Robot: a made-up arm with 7 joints. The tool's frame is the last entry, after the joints.
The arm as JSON. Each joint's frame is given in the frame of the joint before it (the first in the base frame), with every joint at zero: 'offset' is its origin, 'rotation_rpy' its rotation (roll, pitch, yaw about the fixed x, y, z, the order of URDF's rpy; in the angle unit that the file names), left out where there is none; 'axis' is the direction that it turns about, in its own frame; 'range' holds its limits. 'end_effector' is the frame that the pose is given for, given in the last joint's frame.
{
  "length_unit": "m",
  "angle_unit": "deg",
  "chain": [
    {
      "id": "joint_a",
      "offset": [
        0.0,
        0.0,
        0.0
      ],
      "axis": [
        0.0,
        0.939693,
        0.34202
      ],
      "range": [
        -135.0,
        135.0
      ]
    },
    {
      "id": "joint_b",
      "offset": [
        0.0,
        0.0,
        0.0
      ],
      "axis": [
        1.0,
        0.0,
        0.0
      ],
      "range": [
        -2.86,
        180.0
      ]
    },
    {
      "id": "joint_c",
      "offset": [
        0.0,
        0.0,
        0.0
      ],
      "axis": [
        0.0,
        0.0,
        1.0
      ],
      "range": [
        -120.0,
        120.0
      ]
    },
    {
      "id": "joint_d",
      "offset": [
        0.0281,
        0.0,
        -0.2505
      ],
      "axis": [
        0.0,
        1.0,
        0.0
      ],
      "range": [
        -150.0,
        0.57
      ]
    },
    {
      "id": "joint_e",
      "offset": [
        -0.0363,
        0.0,
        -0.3
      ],
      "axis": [
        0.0,
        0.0,
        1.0
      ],
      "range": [
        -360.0,
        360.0
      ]
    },
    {
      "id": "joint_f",
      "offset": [
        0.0,
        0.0,
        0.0
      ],
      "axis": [
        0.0,
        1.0,
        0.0
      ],
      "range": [
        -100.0,
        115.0
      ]
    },
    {
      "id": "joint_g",
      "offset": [
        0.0,
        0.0,
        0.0
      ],
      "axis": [
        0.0,
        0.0,
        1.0
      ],
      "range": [
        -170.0,
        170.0
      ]
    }
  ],
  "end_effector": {
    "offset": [
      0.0,
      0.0,
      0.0
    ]
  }
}
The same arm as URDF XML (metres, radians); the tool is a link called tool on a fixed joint. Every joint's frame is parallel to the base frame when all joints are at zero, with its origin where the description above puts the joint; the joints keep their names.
<robot name="arm">
<link name="base"/>
<link name="link1"/>
<link name="link2"/>
<link name="link3"/>
<link name="link4"/>
<link name="link5"/>
<link name="link6"/>
<link name="link7"/>
<link name="tool"/>
<joint name="joint_a" type="revolute"><parent link="base"/><child link="link1"/><origin xyz="0.0000 0.0000 0.0000"/><axis xyz="0 0.9397 0.342"/><limit lower="-2.3562" upper="2.3562"/></joint>
<joint name="joint_b" type="revolute"><parent link="link1"/><child link="link2"/><origin xyz="0.0000 0.0000 0.0000"/><axis xyz="1 0 0"/><limit lower="-0.0499" upper="3.1416"/></joint>
<joint name="joint_c" type="revolute"><parent link="link2"/><child link="link3"/><origin xyz="0.0000 0.0000 0.0000"/><axis xyz="0 0 1"/><limit lower="-2.0944" upper="2.0944"/></joint>
<joint name="joint_d" type="revolute"><parent link="link3"/><child link="link4"/><origin xyz="0.0281 0.0000 -0.2505"/><axis xyz="0 1 0"/><limit lower="-2.6180" upper="0.0099"/></joint>
<joint name="joint_e" type="revolute"><parent link="link4"/><child link="link5"/><origin xyz="-0.0363 0.0000 -0.3000"/><axis xyz="0 0 1"/><limit lower="-6.2832" upper="6.2832"/></joint>
<joint name="joint_f" type="revolute"><parent link="link5"/><child link="link6"/><origin xyz="0.0000 0.0000 0.0000"/><axis xyz="0 1 0"/><limit lower="-1.7453" upper="2.0071"/></joint>
<joint name="joint_g" type="revolute"><parent link="link6"/><child link="link7"/><origin xyz="0.0000 0.0000 0.0000"/><axis xyz="0 0 1"/><limit lower="-2.9671" upper="2.9671"/></joint>
<joint name="tool_joint" type="fixed"><parent link="link7"/><child link="tool"/><origin xyz="0.0000 0.0000 0.0000"/></joint>
</robot>

